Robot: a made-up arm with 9 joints. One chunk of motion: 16 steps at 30 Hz.
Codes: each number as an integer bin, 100 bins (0 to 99) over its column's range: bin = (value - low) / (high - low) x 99, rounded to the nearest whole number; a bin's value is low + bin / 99 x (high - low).
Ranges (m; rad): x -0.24..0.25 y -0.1..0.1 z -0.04..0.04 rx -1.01..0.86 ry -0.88..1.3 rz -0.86..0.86
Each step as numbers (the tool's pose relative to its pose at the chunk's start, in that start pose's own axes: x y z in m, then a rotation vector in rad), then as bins.
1 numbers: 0.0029 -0.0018 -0.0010 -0.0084 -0.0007 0.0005
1 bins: 49 49 48 53 40 50
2 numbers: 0.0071 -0.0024 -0.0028 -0.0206 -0.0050 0.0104
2 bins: 50 48 46 52 40 50
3 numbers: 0.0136 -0.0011 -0.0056 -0.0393 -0.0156 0.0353
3 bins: 51 49 43 51 39 52
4 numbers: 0.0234 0.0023 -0.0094 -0.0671 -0.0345 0.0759
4 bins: 53 51 38 50 38 54
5 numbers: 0.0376 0.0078 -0.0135 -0.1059 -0.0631 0.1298
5 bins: 56 53 33 48 37 57
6 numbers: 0.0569 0.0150 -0.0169 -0.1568 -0.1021 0.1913
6 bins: 60 57 29 45 35 61
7 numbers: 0.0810 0.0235 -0.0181 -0.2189 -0.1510 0.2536
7 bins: 65 61 27 42 33 64
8 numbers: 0.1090 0.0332 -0.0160 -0.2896 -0.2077 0.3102
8 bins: 71 66 30 38 31 67
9 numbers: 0.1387 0.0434 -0.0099 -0.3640 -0.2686 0.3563
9 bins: 77 71 37 34 28 70
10 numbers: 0.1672 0.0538 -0.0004 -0.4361 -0.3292 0.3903
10 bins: 82 76 49 30 25 72
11 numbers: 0.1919 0.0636 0.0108 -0.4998 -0.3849 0.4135
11 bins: 87 81 63 27 22 73
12 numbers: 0.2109 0.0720 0.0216 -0.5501 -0.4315 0.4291
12 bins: 91 85 76 24 20 74
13 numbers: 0.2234 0.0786 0.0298 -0.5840 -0.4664 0.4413
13 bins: 94 88 86 23 19 75
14 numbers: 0.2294 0.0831 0.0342 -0.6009 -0.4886 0.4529
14 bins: 95 91 92 22 18 76
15 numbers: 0.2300 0.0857 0.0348 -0.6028 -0.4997 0.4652
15 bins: 95 92 93 22 17 76
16 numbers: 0.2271 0.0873 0.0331 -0.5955 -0.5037 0.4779
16 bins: 94 93 90 22 17 77
